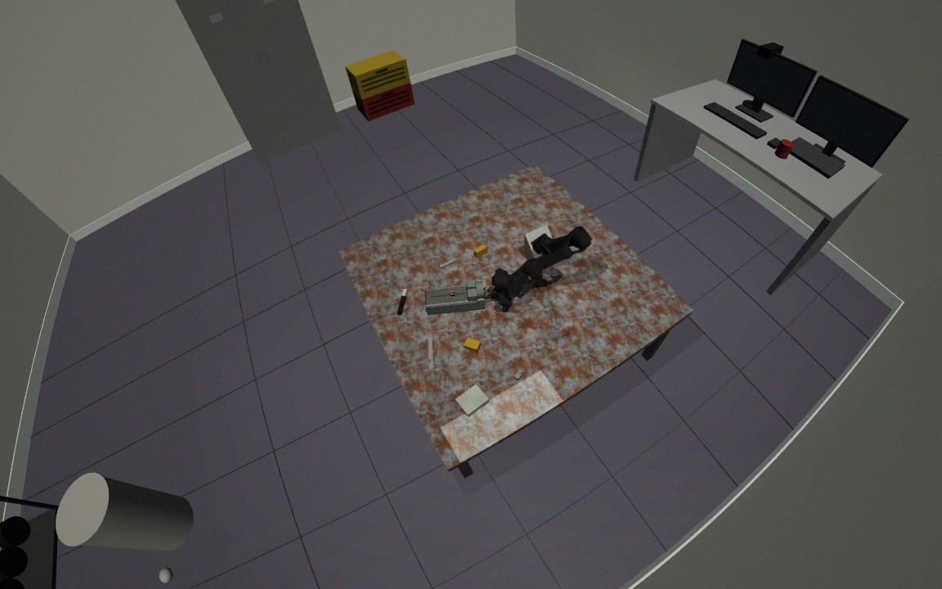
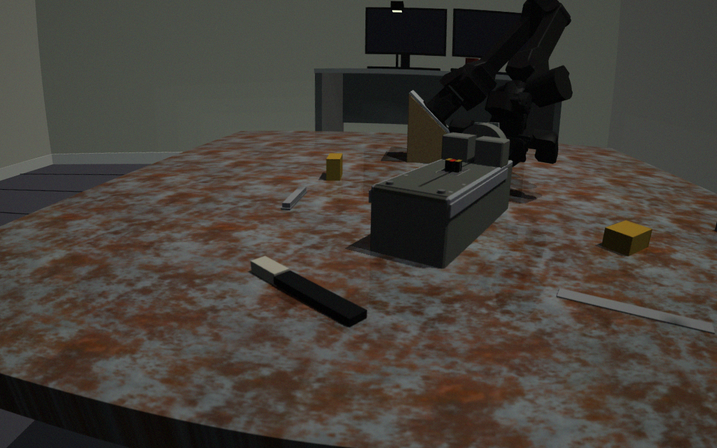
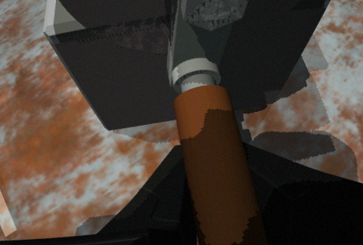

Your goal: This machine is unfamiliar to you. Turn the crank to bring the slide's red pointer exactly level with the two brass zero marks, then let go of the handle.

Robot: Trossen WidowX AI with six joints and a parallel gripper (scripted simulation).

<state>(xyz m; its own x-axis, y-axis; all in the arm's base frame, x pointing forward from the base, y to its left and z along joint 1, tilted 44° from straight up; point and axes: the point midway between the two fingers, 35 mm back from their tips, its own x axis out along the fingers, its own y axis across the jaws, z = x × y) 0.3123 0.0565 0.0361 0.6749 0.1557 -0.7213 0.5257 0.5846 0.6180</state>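
Right now the brown crank handle is 10 mm behind my gripper tip, 10 mm to the left of it and 30 mm above it. From my gripper tip the other things lie so: red pointer (140 mm ahead, 90 mm to the right, 50 mm above); then small grey bar (30 mm ahead, 310 mm to the right, 30 mm below); then grey strip (360 mm ahead, 60 mm to the left, 30 mm below).
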